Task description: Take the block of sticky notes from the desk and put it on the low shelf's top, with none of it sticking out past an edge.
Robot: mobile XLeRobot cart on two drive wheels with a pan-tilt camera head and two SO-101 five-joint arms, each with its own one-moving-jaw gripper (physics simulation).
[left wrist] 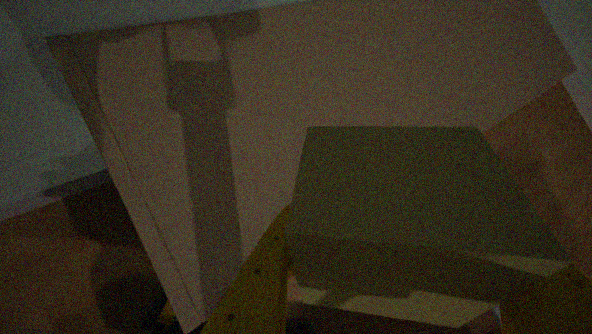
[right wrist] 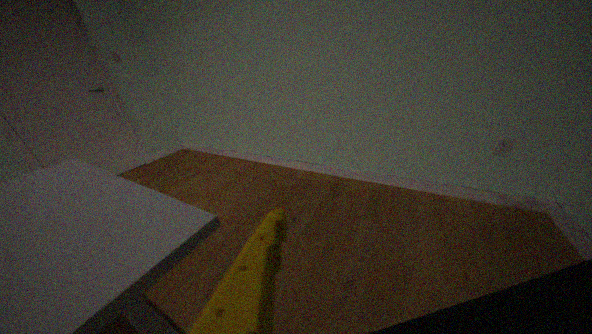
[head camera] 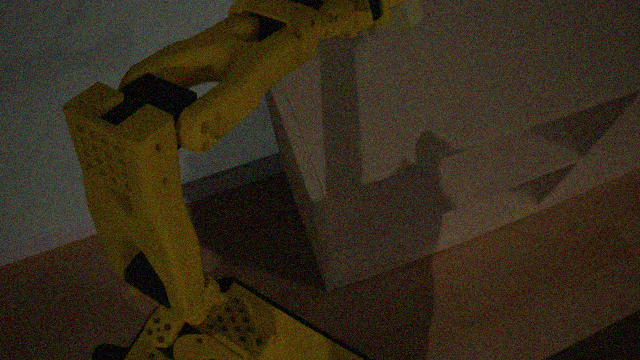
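Where they show: left hand at its tool point: (left wrist: 300, 218) (head camera: 361, 2); right hand at its tool point: (right wrist: 285, 220); left arm's base at its link origin: (head camera: 191, 340).
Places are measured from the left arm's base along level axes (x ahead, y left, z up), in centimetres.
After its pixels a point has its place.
Note:
The block of sticky notes (left wrist: 400, 195) @[x 35.9, y 1.7, z 9.3 cm] (head camera: 413, 11) @[x 35.5, y -2.6, z 7.4 cm] is dull green with paler sides. My left gripper (left wrist: 429, 240) (head camera: 397, 9) is shut on it, one jaw on each side. In the head camera, block and gripper are at the top edge, partly cut off. A large pale surface (head camera: 480, 100) @[x 47.9, y -11.1, z -16.5 cm] (left wrist: 360, 65) @[x 68.0, y -6.4, z -16.5 cm], apparently the low shelf, lies beyond them, with the arm's shadow across it. Its contact with the block cannot be seen. My right gripper (right wrist: 274, 220) shows one notched jaw and is open, beside the corner of a white top (right wrist: 100, 235) @[x -48.2, y -57.1, z -5.5 cm], apparently the desk.
The brown wood floor (head camera: 565, 250) @[x 63.1, y -49.4, z -77.5 cm] (left wrist: 540, 165) @[x 148.1, y -184.8, z -77.5 cm] (right wrist: 375, 250) @[x -82.3, y 21.4, z -77.5 cm] runs along the pale surface and under the white top. A grey-green wall (right wrist: 350, 90) @[x -159.0, y 40.3, z -3.0 cm] (head camera: 45, 125) @[x 12.6, y 60.7, z -28.3 cm] stands behind. A dark shadow (head camera: 250, 220) @[x 28.3, y 31.0, z -77.5 cm] lies left of the pale surface. The picture is dark and grainy.

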